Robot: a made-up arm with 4 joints. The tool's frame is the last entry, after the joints.
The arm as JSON. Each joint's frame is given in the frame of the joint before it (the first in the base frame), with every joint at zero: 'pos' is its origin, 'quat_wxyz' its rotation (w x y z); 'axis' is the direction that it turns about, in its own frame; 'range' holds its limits. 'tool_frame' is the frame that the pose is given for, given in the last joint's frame.
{
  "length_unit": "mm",
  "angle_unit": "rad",
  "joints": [
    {
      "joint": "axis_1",
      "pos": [
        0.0,
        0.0,
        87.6
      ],
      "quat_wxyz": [
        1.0,
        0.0,
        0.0,
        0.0
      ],
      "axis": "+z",
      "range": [
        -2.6,
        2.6
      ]
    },
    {
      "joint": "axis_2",
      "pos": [
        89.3,
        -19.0,
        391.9
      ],
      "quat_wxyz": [
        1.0,
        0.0,
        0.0,
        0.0
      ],
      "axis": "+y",
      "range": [
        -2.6,
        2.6
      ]
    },
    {
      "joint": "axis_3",
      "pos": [
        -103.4,
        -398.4,
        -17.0
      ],
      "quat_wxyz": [
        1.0,
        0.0,
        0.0,
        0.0
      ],
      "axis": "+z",
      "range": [
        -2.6,
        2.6
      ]
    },
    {
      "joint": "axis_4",
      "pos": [
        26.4,
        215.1,
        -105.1
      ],
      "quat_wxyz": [
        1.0,
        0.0,
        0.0,
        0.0
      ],
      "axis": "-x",
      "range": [
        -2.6,
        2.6
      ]
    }
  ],
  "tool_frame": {
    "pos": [
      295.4,
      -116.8,
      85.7
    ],
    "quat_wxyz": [
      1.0,
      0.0,
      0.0,
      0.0
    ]
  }
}
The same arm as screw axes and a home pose.
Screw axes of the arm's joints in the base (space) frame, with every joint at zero. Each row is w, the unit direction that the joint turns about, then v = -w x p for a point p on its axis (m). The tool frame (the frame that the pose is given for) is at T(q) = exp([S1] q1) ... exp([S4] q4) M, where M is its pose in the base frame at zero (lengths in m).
S1: w 0 0 1 v 0 0 0
S2: w 0 1 0 v -0.4795 0 0.0893
S3: w 0 0 1 v -0.4174 0.0141 0
S4: w -1 0 0 v 0 -0.3574 -0.2023
M =
1 0 0 0.3077
0 1 0 -0.3191
0 0 1 0.4431
0 0 0 1
Joint limits (rad, base to tool): -2.6..2.6 -2.6..2.6 -2.6..2.6 -2.6..2.6

